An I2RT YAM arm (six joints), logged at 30 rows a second.
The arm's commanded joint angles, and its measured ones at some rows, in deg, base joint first. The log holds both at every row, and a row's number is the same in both.
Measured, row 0: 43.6, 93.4, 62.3, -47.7, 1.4, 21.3
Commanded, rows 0 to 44: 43.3, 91.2, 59.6, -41.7, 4.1, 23.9; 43.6, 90.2, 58.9, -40.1, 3.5, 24.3; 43.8, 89.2, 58.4, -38.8, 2.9, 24.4; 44.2, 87.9, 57.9, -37.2, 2.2, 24.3; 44.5, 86.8, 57.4, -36.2, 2.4, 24.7; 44.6, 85.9, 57.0, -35.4, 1.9, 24.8; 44.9, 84.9, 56.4, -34.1, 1.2, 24.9; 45.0, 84.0, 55.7, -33.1, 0.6, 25.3; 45.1, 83.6, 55.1, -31.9, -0.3, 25.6; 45.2, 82.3, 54.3, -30.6, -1.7, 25.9; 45.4, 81.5, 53.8, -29.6, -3.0, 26.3; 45.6, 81.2, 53.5, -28.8, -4.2, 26.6; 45.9, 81.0, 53.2, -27.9, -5.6, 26.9; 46.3, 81.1, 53.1, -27.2, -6.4, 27.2; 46.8, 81.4, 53.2, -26.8, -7.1, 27.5; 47.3, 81.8, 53.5, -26.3, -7.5, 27.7; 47.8, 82.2, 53.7, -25.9, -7.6, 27.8; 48.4, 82.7, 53.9, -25.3, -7.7, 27.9; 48.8, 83.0, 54.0, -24.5, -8.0, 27.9; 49.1, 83.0, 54.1, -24.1, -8.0, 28.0; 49.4, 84.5, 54.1, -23.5, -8.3, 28.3; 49.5, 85.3, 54.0, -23.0, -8.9, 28.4; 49.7, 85.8, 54.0, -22.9, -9.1, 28.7; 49.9, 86.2, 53.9, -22.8, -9.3, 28.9; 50.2, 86.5, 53.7, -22.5, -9.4, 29.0; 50.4, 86.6, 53.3, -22.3, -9.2, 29.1; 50.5, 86.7, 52.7, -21.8, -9.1, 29.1; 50.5, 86.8, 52.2, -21.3, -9.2, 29.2; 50.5, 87.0, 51.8, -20.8, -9.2, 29.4; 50.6, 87.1, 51.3, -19.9, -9.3, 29.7; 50.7, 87.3, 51.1, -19.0, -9.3, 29.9; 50.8, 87.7, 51.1, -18.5, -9.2, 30.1; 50.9, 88.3, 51.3, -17.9, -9.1, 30.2; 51.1, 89.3, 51.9, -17.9, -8.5, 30.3; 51.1, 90.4, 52.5, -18.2, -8.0, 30.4; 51.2, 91.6, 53.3, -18.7, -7.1, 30.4; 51.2, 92.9, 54.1, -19.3, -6.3, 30.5; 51.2, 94.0, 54.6, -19.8, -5.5, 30.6; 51.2, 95.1, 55.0, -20.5, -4.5, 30.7; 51.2, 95.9, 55.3, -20.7, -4.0, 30.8; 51.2, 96.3, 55.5, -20.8, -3.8, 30.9; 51.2, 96.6, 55.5, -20.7, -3.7, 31.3; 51.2, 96.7, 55.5, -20.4, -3.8, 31.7; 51.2, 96.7, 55.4, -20.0, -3.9, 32.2; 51.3, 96.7, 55.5, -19.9, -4.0, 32.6
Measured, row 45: 50.9, 96.9, 53.9, -20.4, -6.2, 30.4
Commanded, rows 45 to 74: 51.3, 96.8, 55.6, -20.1, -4.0, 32.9; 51.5, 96.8, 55.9, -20.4, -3.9, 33.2; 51.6, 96.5, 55.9, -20.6, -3.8, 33.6; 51.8, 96.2, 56.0, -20.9, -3.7, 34.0; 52.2, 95.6, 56.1, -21.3, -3.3, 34.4; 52.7, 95.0, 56.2, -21.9, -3.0, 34.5; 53.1, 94.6, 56.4, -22.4, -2.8, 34.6; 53.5, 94.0, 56.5, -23.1, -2.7, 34.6; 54.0, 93.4, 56.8, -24.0, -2.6, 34.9; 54.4, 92.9, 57.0, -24.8, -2.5, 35.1; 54.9, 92.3, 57.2, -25.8, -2.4, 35.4; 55.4, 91.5, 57.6, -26.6, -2.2, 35.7; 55.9, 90.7, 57.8, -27.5, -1.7, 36.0; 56.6, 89.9, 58.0, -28.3, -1.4, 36.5; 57.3, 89.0, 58.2, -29.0, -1.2, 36.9; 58.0, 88.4, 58.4, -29.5, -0.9, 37.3; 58.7, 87.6, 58.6, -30.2, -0.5, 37.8; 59.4, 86.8, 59.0, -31.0, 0.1, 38.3; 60.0, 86.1, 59.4, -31.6, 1.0, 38.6; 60.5, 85.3, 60.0, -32.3, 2.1, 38.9; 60.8, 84.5, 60.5, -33.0, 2.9, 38.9; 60.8, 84.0, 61.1, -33.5, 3.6, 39.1; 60.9, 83.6, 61.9, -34.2, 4.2, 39.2; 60.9, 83.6, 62.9, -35.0, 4.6, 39.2; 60.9, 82.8, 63.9, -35.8, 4.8, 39.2; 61.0, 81.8, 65.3, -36.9, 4.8, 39.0; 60.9, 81.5, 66.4, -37.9, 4.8, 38.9; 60.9, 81.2, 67.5, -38.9, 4.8, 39.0; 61.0, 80.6, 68.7, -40.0, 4.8, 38.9; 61.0, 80.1, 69.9, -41.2, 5.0, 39.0
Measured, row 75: 60.8, 82.5, 66.4, -36.5, 2.1, 37.6
